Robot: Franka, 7 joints.
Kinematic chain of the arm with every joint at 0, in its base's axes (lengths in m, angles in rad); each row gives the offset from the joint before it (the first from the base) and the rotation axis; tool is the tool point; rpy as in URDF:
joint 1: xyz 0 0 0.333 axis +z
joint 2: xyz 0 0 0 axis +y
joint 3: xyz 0 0 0.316 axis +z
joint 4: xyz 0.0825 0 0 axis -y
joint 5: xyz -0.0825 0 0.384 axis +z
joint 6: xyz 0 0 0 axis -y
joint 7: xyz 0.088 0 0 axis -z
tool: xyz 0 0 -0.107 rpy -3.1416 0 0
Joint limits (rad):
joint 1: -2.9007..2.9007
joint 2: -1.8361..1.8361
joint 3: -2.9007..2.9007
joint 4: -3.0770..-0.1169
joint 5: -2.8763..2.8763
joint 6: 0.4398..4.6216
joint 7: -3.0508..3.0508
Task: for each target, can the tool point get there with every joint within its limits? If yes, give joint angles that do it. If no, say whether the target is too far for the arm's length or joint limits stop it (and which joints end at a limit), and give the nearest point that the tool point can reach.
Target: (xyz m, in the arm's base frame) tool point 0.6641 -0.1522 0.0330
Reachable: yes | joints -0.0398 1.0796 -0.2128 -1.4655 -0.0707 2.4239 2.2418
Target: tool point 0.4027 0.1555 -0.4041
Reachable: no: joint limits stop it (at a limit: joint 2) | nearest point 0.3882 0.1499 -0.3439 | short by 0.062 m
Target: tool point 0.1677 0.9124 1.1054
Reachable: no: too far | nearest point 0.1192 0.6484 0.8819 | short by 0.349 m
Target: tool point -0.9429 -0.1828 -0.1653
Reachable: no: too far | nearest point -0.7476 -0.1449 -0.0621 | short by 0.224 m
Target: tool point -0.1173 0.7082 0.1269
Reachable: yes | joints 1.4132 0.9829 0.3535 -1.5377 -0.5554 2.7716 0.9728
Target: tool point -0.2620 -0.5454 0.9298
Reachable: yes | joints 0.7005 -0.6584 -1.7299 -0.4747 1.9212 2.6953 -1.7755
